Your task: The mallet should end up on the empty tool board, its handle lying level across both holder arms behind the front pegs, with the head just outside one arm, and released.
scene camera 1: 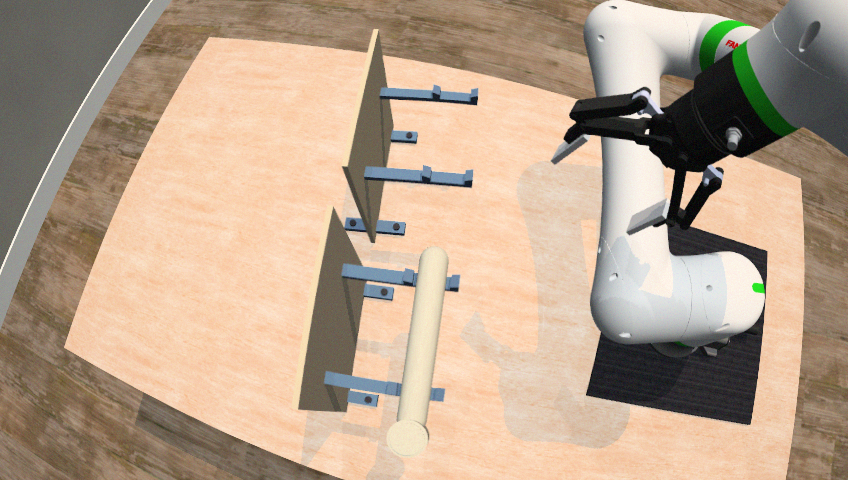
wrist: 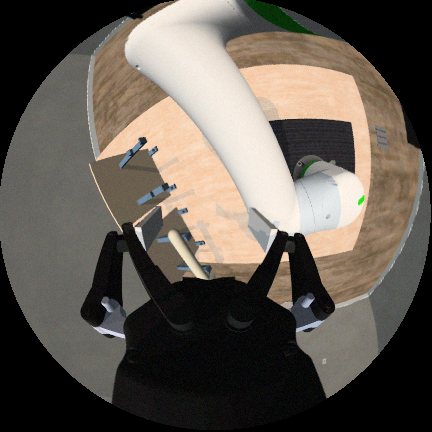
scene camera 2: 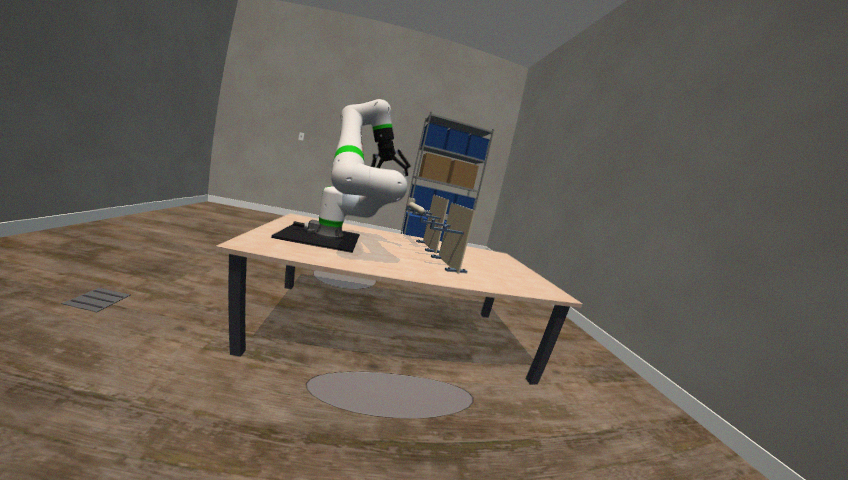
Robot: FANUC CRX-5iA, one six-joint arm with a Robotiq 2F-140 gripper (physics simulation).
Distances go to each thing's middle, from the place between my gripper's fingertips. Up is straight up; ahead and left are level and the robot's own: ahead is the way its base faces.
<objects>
Right now the mallet (scene camera 1: 407,438) is 160 mm ahead of my hand, 230 mm to the left of it and 100 mm below it.
</objects>
